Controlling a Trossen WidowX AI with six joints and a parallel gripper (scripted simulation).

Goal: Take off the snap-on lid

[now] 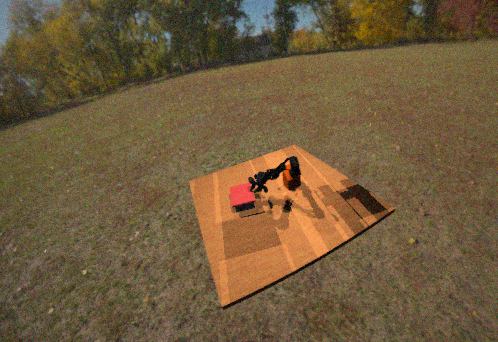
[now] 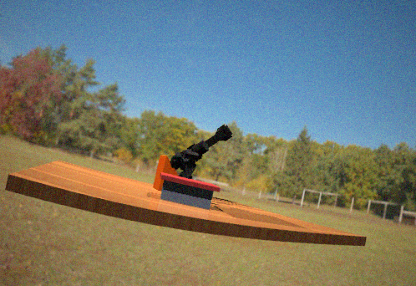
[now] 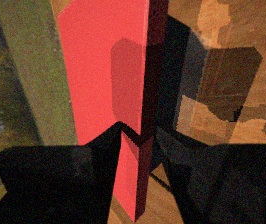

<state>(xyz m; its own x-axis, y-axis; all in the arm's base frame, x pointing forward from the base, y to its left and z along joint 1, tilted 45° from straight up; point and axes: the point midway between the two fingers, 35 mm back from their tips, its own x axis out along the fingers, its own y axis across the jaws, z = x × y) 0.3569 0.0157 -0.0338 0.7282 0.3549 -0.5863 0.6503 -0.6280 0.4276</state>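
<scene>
My gripper tip is 7 cm short of the red lid and 2 cm to the left of it. The rest, counted from my gripper tip: blue-grey storage box 8 cm ahead, 4 cm below, 2 cm to the right.
</scene>
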